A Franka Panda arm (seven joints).
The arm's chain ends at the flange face. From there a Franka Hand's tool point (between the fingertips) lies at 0.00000 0.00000 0.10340 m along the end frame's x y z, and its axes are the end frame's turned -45 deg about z.
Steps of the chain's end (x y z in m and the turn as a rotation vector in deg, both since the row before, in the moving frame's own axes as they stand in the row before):
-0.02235, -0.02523, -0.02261, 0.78, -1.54, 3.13
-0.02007, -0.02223, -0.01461, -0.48, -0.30, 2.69
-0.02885, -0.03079, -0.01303, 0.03, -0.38, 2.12
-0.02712, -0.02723, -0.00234, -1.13, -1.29, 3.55
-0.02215, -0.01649, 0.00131, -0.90, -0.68, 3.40
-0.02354, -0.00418, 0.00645, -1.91, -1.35, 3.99
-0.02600, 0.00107, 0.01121, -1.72, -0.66, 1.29
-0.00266, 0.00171, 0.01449, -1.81, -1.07, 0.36
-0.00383, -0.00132, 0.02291, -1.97, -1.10, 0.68
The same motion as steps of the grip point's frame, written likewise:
0.00115, -0.03663, -0.02266, 1.64, -0.54, 3.13
0.00053, -0.02970, -0.01462, -0.13, -0.55, 2.69
0.00093, -0.04270, -0.01303, 0.29, -0.25, 2.12
-0.00300, -0.03873, -0.00239, 0.11, -1.71, 3.55
-0.00603, -0.02710, 0.00129, -0.16, -1.12, 3.40
-0.01787, -0.01903, 0.00636, -0.40, -2.31, 3.99
-0.02219, -0.01631, 0.01116, -0.75, -1.68, 1.29
-0.00677, 0.00026, 0.01442, -0.52, -2.04, 0.36
-0.00570, -0.00255, 0.02283, -0.62, -2.17, 0.68

